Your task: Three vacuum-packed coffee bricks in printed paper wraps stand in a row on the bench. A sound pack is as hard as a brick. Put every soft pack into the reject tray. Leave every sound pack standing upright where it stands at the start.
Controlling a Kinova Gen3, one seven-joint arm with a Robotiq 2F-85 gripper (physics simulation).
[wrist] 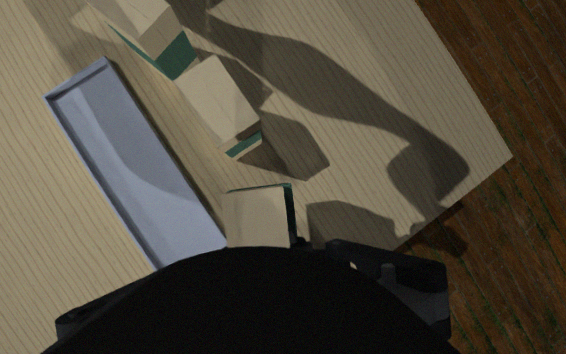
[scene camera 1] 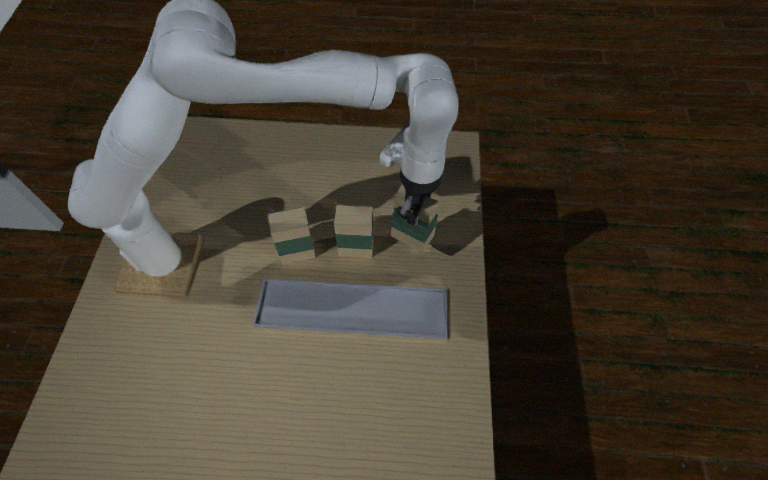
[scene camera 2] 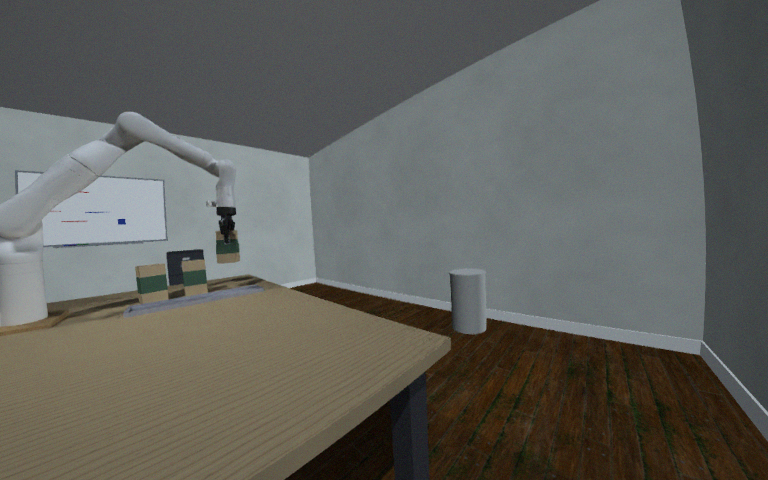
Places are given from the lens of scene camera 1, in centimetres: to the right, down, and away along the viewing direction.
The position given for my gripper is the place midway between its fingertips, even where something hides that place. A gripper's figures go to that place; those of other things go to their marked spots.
my gripper (scene camera 1: 416, 216): 7, -5, 101
coffee pack (scene camera 1: 419, 236): 7, -1, 101
coffee pack (scene camera 1: 290, 231): -20, -2, 107
